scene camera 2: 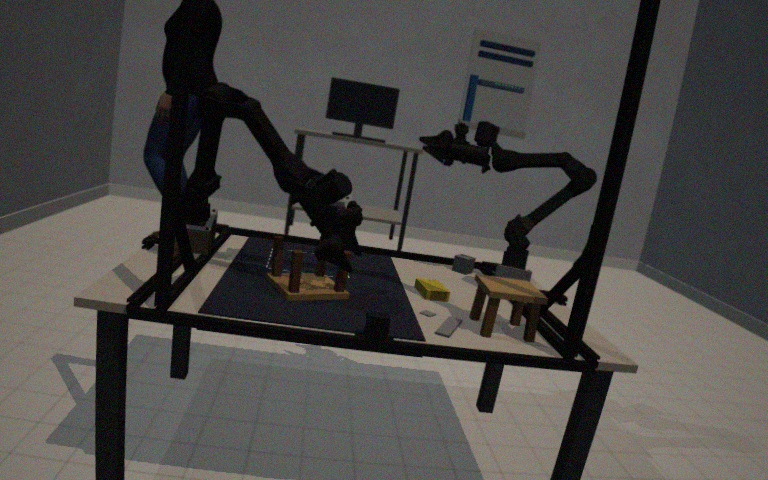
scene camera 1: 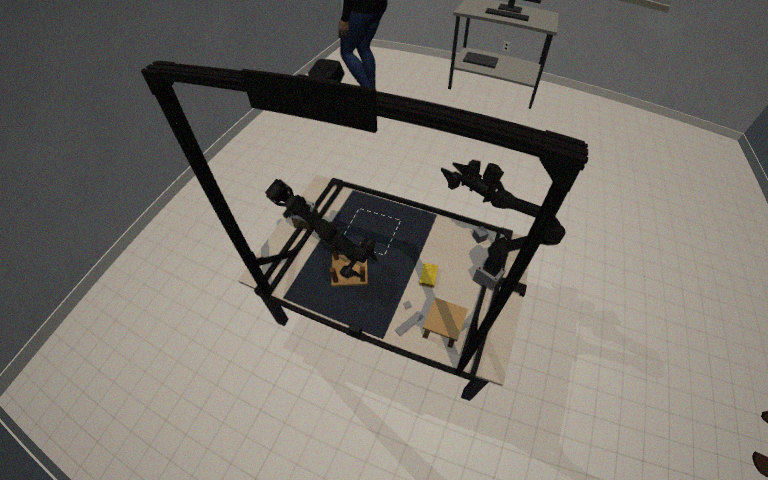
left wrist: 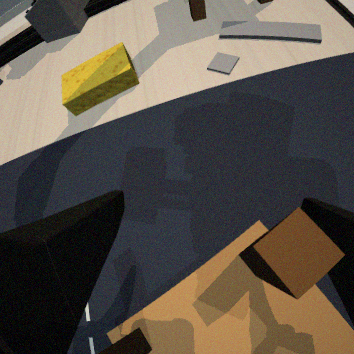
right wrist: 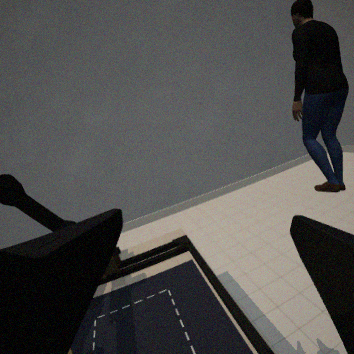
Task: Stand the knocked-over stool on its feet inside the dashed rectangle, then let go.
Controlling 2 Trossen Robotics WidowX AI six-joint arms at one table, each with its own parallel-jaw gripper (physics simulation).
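Places are measured from the left arm's base along level axes (x up, y back, z right), in centimetres.
Pixels of known places: left gripper, fingertip midpoint: (scene camera 2: 356,263) (scene camera 1: 371,270) (left wrist: 214,202); right gripper, fingertip midpoint: (scene camera 2: 421,143) (scene camera 1: 447,165) (right wrist: 207,220); left arm's base at its link origin: (scene camera 2: 195,217); right arm's base at its link origin: (scene camera 2: 513,269) (scene camera 1: 491,269).
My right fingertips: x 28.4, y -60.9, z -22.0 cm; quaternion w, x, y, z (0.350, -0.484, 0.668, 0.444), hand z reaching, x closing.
Note:
Ahead of a thing's pixels: the offset from my right fingertips to its top centre. "*": to the spot under its first point. Level surfaces: height alone.
The knocked-over stool @[dx -27.2, dy +29.0, dz +38.9 cm] (scene camera 1: 352,280) (scene camera 2: 314,292) (left wrist: 225,340) lies upside down on the dark mat @[dx -38.5 cm] (scene camera 1: 339,308) (scene camera 2: 249,308), its light wooden seat flat and its brown legs up, in front of the dashed rectangle @[* dx -38.5, dy +28.2, dz +3.1 cm] (scene camera 1: 379,214) (right wrist: 181,322). My left gripper (scene camera 1: 362,263) (scene camera 2: 346,254) (left wrist: 214,202) is open and low over the stool's legs at its right side. In the left wrist view one leg top @[* dx -27.3, dy +20.8, dz +42.0 cm] (left wrist: 299,252) shows close beside the right-hand finger; contact cannot be told. My right gripper (scene camera 1: 449,167) (scene camera 2: 424,143) (right wrist: 206,220) is open, high above the table's back edge.
At the right stand an upright stool @[dx -27.8, dy -17.5, dz +50.8 cm] (scene camera 1: 445,318) (scene camera 2: 509,287), a yellow sponge @[dx -36.2, dy -4.6, dz +29.1 cm] (scene camera 1: 428,274) (scene camera 2: 432,288) (left wrist: 100,80), a grey block @[dx -33.8, dy -21.3, dz -0.6 cm] (scene camera 1: 480,233) (scene camera 2: 463,263), a flat grey bar @[dx -38.4, dy -4.2, dz +53.2 cm] (scene camera 2: 448,326) (left wrist: 270,31) and a small grey square @[* dx -38.7, dy -0.4, dz +45.9 cm] (scene camera 2: 427,313) (left wrist: 223,63). A black frame surrounds the table.

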